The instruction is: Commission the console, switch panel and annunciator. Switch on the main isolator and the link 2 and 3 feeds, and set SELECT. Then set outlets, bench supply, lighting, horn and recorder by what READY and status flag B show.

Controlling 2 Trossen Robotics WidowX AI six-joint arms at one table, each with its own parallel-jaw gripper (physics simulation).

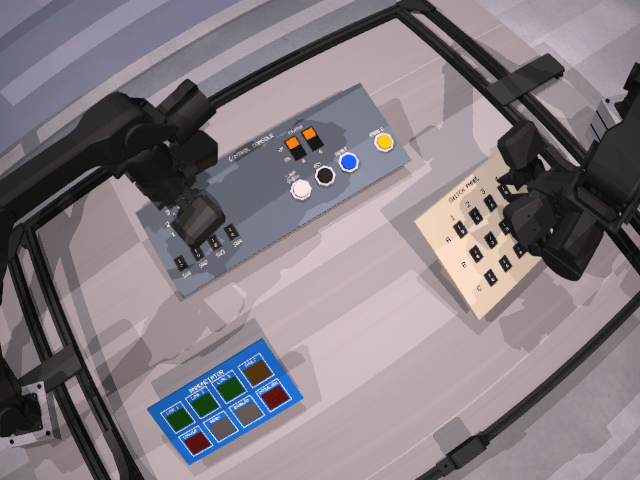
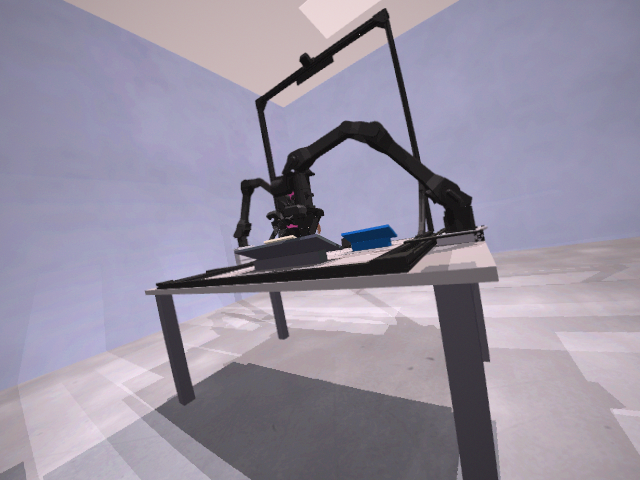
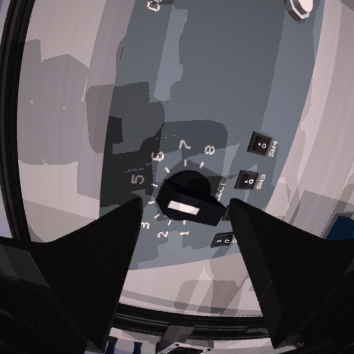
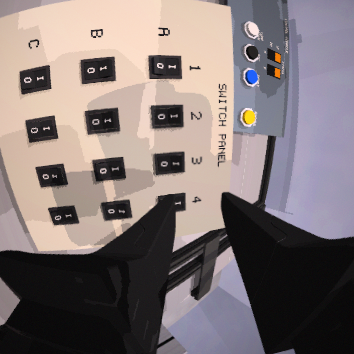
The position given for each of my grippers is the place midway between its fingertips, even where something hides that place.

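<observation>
Black SELECT knob (image 3: 185, 195) in sight. My left gripper (image 1: 186, 215), (image 2: 309, 238), (image 3: 185, 204). My right gripper (image 1: 503, 188), (image 4: 197, 199).
</observation>
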